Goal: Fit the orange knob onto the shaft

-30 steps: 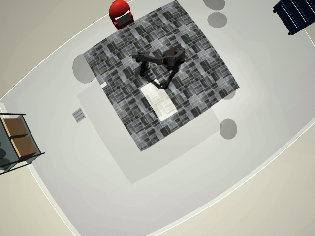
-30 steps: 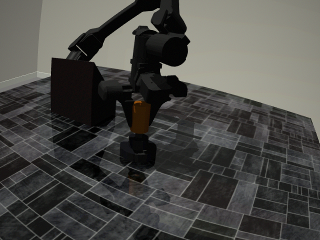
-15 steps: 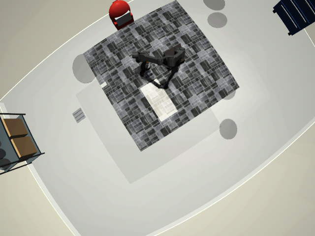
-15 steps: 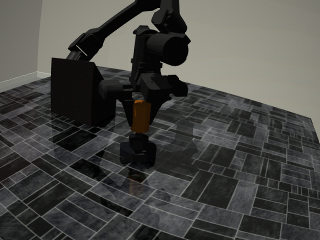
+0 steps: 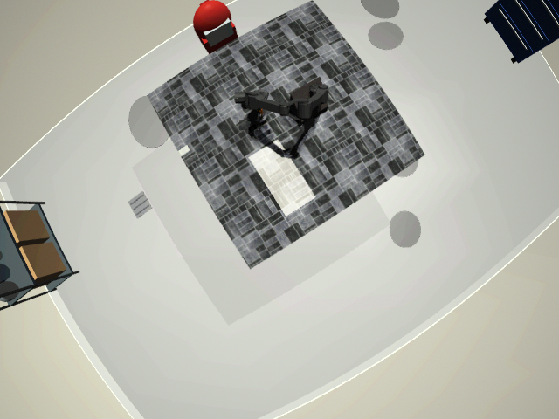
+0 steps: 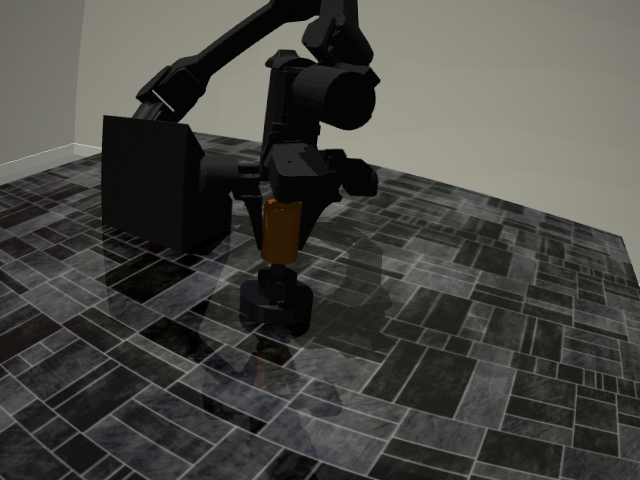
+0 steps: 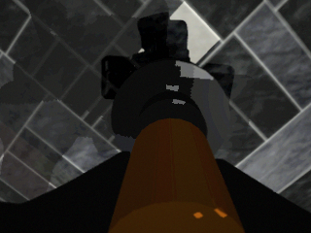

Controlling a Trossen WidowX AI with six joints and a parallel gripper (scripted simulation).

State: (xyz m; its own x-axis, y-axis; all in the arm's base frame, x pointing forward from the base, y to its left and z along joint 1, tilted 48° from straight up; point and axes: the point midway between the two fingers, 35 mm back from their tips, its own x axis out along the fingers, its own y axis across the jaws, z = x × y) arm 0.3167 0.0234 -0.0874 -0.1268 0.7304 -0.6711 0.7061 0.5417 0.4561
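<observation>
Now: the orange knob 2 cm above my gripper tip. Also, from my gripper tip: round pedestal (4 cm below).
</observation>
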